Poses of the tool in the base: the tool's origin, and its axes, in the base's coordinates. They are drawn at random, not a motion.
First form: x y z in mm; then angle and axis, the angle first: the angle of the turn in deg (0 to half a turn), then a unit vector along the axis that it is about.
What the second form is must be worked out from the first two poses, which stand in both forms.
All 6 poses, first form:
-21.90 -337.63 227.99 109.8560 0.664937 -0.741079 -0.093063
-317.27 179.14 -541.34 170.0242 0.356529 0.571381 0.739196
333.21 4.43 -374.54 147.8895 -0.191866 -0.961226 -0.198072
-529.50 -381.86 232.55 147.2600 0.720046 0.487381 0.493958
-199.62 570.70 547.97 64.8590 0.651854 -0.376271 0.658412
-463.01 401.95 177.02 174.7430 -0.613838 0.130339 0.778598
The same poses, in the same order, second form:
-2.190 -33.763 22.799 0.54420 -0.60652 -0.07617 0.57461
-31.727 17.914 -54.134 0.35518 0.56922 0.73640 0.08695
33.321 0.443 -37.454 -0.18438 -0.92373 -0.19035 0.27656
-52.950 -38.186 23.255 0.69086 0.46762 0.47393 0.28184
-19.962 57.070 54.797 0.34956 -0.20178 0.35308 0.84405
-46.301 40.195 17.702 -0.61319 0.13020 0.77778 0.04586

